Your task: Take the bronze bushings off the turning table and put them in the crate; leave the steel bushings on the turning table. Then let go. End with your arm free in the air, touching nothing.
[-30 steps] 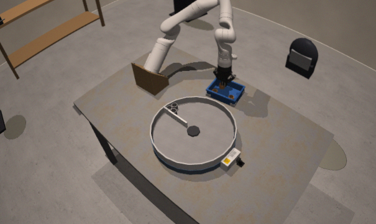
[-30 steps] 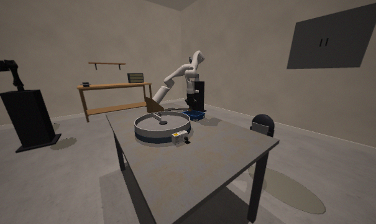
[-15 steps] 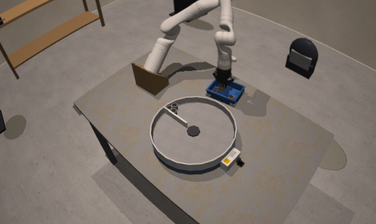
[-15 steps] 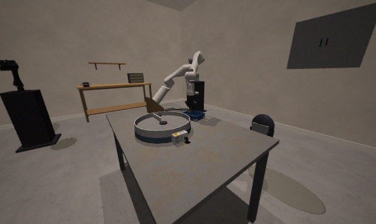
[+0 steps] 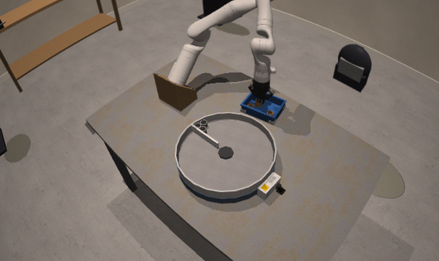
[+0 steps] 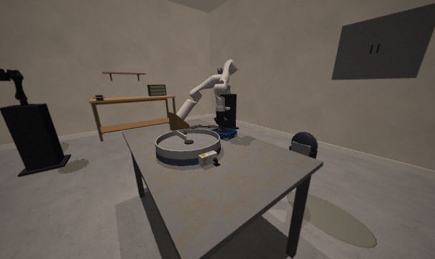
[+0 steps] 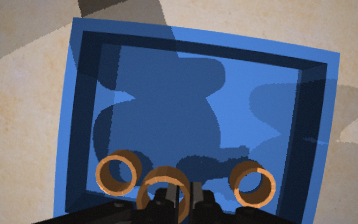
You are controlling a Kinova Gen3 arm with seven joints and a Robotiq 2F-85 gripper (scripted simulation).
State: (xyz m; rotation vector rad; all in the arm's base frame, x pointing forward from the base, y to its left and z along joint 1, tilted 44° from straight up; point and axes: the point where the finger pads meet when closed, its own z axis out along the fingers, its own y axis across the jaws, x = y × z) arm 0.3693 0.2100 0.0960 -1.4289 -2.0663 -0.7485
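Right now the blue crate is 6 cm below my hand, 3 cm to the left of it and 1 cm behind it. Round my hand: round turning table 32 cm to the right, 9 cm ahead, 3 cm below.
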